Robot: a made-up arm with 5 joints. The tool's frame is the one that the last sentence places.
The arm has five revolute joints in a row. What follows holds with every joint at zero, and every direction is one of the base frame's.
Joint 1 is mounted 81 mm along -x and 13 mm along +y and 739 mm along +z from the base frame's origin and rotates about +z.
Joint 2 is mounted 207 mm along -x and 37 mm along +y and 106 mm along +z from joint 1 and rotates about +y.
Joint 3 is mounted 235 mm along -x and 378 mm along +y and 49 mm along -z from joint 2 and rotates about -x.
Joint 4 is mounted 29 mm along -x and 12 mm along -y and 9 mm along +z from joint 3 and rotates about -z.
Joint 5 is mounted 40 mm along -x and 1 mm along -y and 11 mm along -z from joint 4 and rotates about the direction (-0.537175, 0.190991, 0.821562).
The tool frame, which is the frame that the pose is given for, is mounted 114 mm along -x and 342 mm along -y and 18 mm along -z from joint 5; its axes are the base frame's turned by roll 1.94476, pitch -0.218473 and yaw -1.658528 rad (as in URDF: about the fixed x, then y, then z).
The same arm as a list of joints. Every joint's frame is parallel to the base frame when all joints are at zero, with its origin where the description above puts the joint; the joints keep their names.
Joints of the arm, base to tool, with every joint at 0 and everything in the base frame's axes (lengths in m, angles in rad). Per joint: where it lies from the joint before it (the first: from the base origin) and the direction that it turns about. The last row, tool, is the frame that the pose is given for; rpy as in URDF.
joint 1: axis 0 0 1 origin -0.0810 0.0130 0.7390
joint 2: axis 0 1 0 origin -0.2070 0.0370 0.1060
joint 3: axis -1 0 0 origin -0.2350 0.3780 -0.0490
joint 4: axis 0 0 -1 origin -0.0290 -0.0120 0.0090
joint 5: axis -0.537175 0.190991 0.821562 origin -0.0400 -0.0010 -0.0110
tool: origin -0.1140 -0.3420 -0.0180 rpy 1.9448 -0.2185 -1.6585

